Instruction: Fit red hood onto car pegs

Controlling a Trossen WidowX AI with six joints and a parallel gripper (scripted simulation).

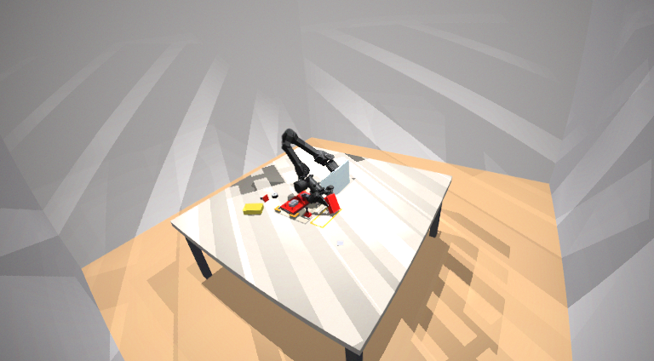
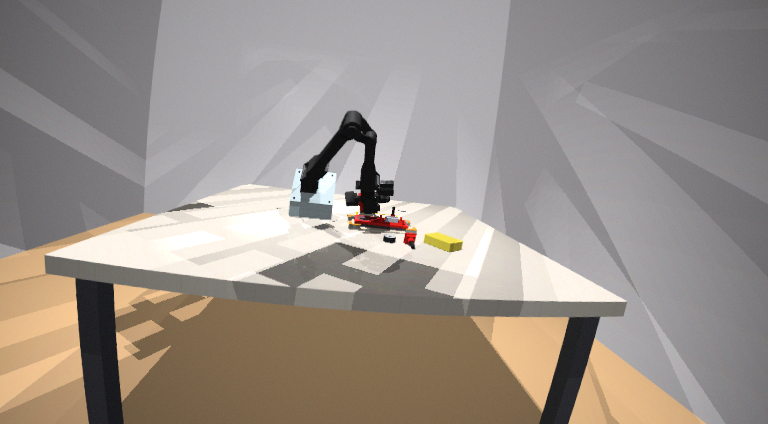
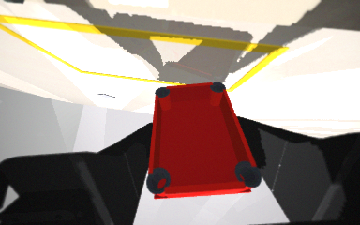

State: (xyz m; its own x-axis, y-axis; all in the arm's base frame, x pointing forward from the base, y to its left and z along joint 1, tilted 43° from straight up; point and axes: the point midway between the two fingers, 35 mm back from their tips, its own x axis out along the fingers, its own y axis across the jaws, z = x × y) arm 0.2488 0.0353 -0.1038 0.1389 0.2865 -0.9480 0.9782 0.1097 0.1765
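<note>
Right now the red hood is 1 cm above my gripper tip. The rest, counted from my gripper tip: yellow block (42 cm to the right, 21 cm ahead, 3 cm below); wheel (41 cm to the right, 4 cm below, 3 cm ahead).
</note>
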